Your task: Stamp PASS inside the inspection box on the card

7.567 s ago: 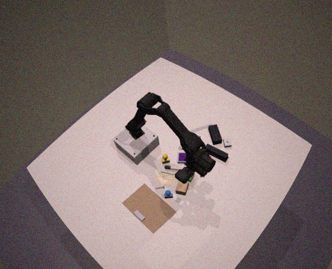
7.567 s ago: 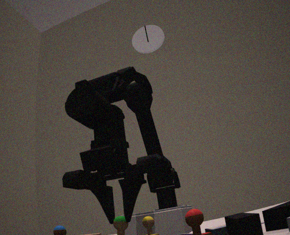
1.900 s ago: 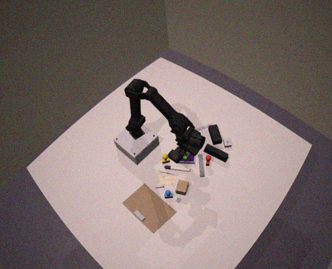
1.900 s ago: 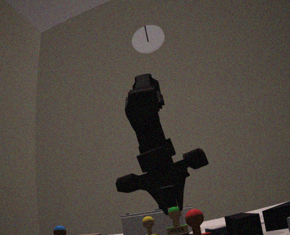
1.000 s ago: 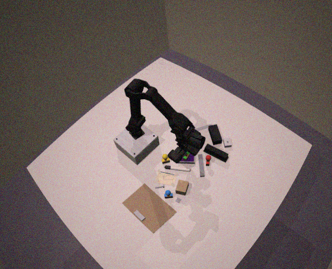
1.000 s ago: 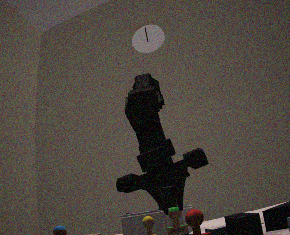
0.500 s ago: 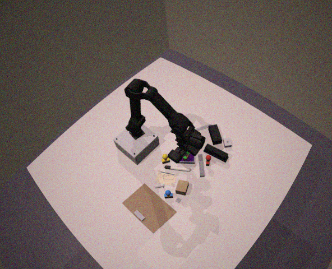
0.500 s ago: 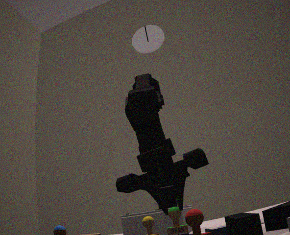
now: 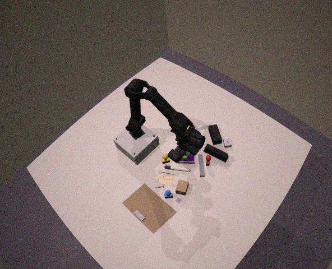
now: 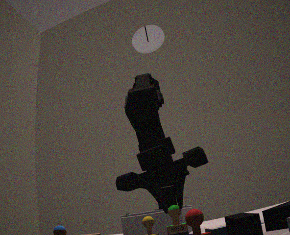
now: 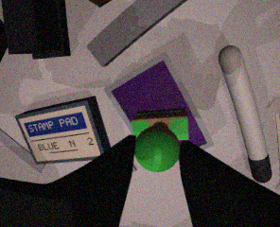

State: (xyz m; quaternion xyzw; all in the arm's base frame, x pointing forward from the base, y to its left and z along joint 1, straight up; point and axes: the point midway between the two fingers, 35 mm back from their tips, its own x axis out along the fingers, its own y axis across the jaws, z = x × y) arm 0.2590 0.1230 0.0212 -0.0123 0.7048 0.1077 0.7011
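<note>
Now: gripper tip 20 mm short of the pale card, 150 mm to the left of it and 70 mm above it. Round my gripper tip: purple ink pad: 60 mm below; green stamp: 30 mm below; pen: 90 mm to the right, 60 mm below.
</note>
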